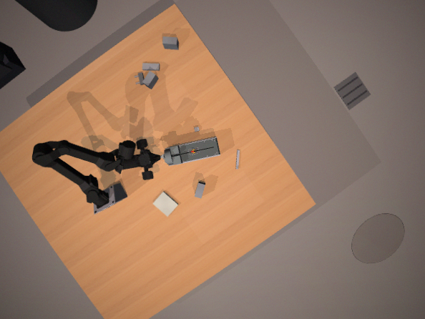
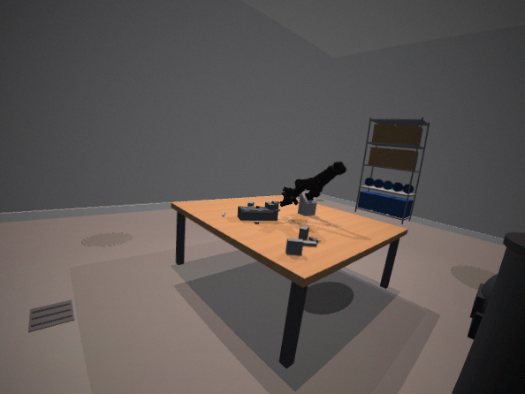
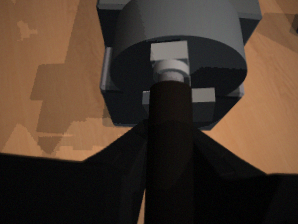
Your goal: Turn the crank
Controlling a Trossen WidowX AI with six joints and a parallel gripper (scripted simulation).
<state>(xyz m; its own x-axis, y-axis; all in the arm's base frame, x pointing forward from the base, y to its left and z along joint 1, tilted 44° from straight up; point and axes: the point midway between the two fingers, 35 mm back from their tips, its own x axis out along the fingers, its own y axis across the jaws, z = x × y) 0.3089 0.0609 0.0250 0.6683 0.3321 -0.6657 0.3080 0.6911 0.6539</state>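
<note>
Now: gripper tip 15 cm short of the red pointer, 5 cm to the left of it and 1 cm above it. Also, from my gripper tip: white square plate 11 cm behind, 22 cm to the right, 8 cm below; then small grey cube 22 cm ahead, 4 cm to the left, 9 cm below; then dark crank handle 2 cm behind, 1 cm to the left, 3 cm above.
</note>
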